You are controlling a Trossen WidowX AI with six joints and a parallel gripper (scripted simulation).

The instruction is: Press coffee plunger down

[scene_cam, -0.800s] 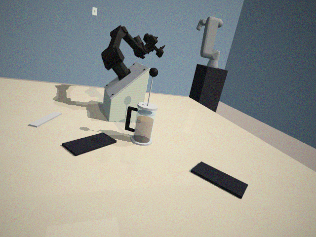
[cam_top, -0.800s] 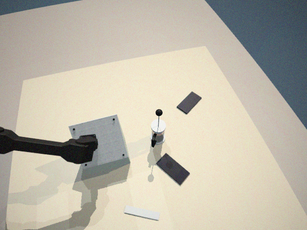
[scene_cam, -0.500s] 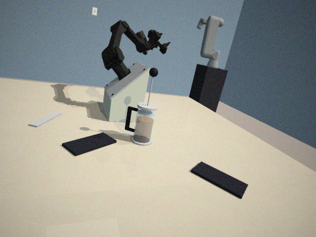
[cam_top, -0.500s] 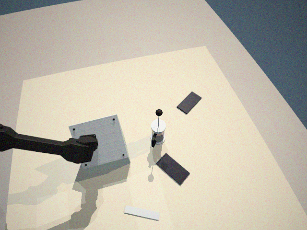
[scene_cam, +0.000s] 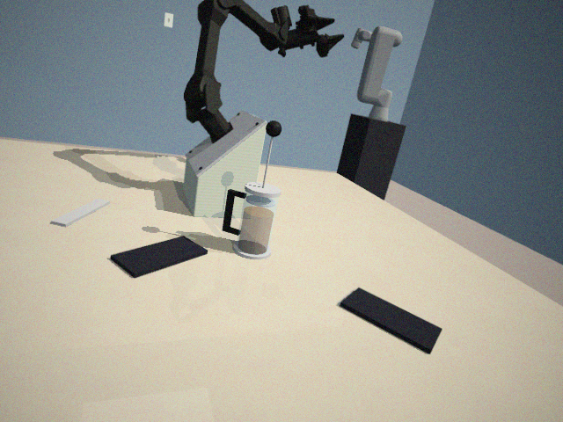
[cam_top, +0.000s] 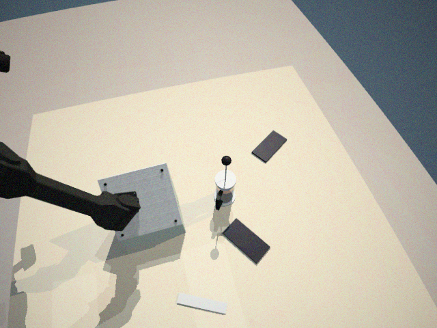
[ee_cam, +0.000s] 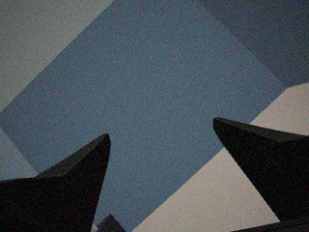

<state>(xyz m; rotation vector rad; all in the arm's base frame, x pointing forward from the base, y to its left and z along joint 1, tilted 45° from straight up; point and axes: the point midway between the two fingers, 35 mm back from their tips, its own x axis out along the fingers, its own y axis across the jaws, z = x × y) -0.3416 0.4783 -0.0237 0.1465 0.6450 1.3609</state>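
My gripper tip is now 600 mm short of the glass coffee press, 430 mm above it and 350 mm to the left of it. The rest, counted from my gripper tip: white strip: 680 mm to the right, 540 mm below, 470 mm ahead.
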